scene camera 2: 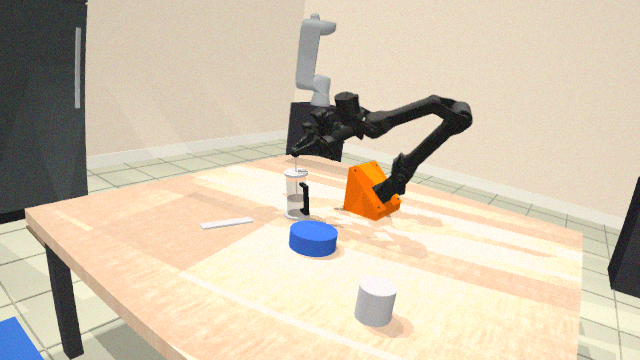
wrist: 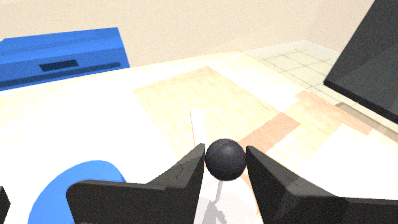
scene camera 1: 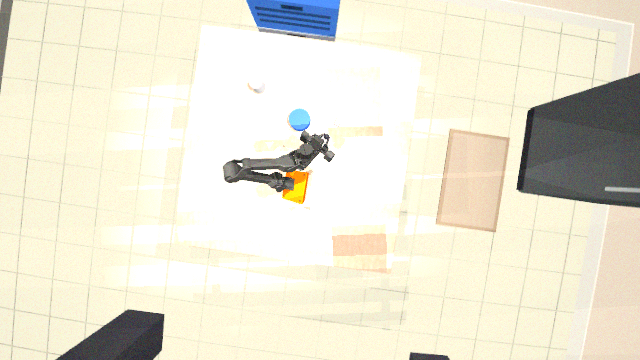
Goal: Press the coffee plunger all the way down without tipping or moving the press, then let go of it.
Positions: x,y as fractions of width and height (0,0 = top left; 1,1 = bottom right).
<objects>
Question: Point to a grey cylinder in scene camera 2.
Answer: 0.59,0.82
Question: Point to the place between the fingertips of my gripper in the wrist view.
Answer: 0.57,0.67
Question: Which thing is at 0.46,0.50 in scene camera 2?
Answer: A coffee press.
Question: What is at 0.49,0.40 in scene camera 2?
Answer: My gripper.
</objects>
